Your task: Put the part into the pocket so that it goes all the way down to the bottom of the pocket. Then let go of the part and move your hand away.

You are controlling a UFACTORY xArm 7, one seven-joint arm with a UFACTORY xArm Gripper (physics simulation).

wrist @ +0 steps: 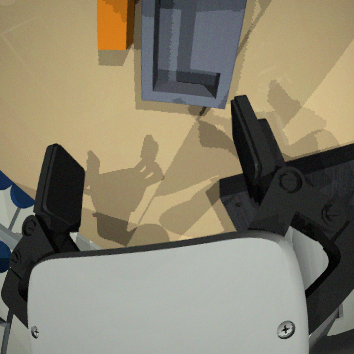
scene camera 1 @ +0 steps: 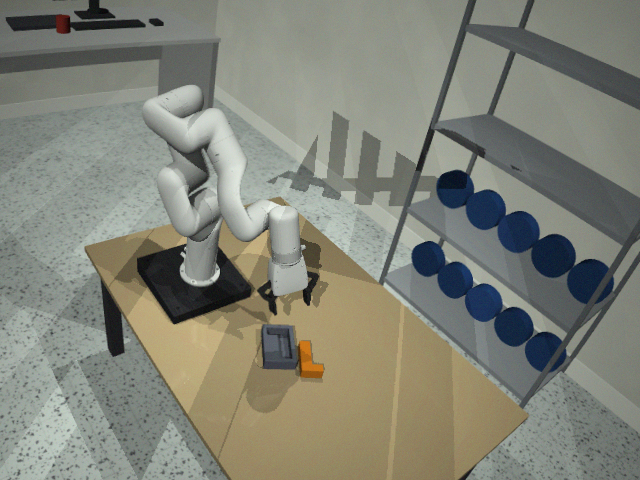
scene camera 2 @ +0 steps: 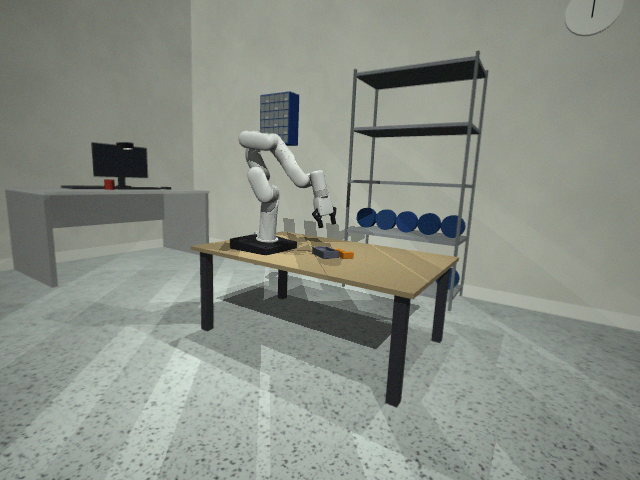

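Pixels of known places: gripper, fingertip midpoint: (wrist: pixel 144 135) (scene camera 1: pixel 290 308) (scene camera 2: pixel 327 226); arm's base, origin of the base link: (scene camera 1: pixel 199 272) (scene camera 2: pixel 267 239).
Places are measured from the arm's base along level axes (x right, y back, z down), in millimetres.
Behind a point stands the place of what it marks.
Note:
The orange L-shaped part (scene camera 1: pixel 305 355) @(x -26, y -439, z 17 mm) (scene camera 2: pixel 345 254) @(x 12, y -478, z 24 mm) (wrist: pixel 112 25) @(x -47, y -418, z 17 mm) lies flat on the table, outside the pocket, close beside the grey block's right side in scene camera 1. The grey block (scene camera 1: pixel 279 363) @(x 50, y -411, z 20 mm) (scene camera 2: pixel 326 253) @(x 69, y -394, z 19 mm) (wrist: pixel 187 98) @(x -37, y -311, z 11 mm) sits on the table, and its L-shaped pocket faces up and is empty. In the wrist view the part and the block are cut off at the top edge. My gripper (scene camera 1: pixel 291 308) @(x -23, y -358, z -110 mm) (scene camera 2: pixel 327 225) @(x -23, y -358, z -110 mm) (wrist: pixel 144 135) @(x -23, y -358, z -110 mm) is wide open and empty. It hangs above the table, on the robot-base side of the block, touching neither the block nor the part.
The wooden table (scene camera 1: pixel 351 413) @(x 6, y -644, z 47 mm) (scene camera 2: pixel 382 268) @(x 110, y -695, z 47 mm) carries the robot's black base plate (scene camera 1: pixel 178 308) @(x 145, y -84, z 8 mm) (scene camera 2: pixel 263 246) @(x 138, y -62, z 9 mm) behind and left of the block. A metal shelf rack (scene camera 1: pixel 447 98) (scene camera 2: pixel 351 155) with blue discs stands beyond the table's far side. A grey desk (scene camera 1: pixel 188 67) (scene camera 2: pixel 46 201) stands at the back left.

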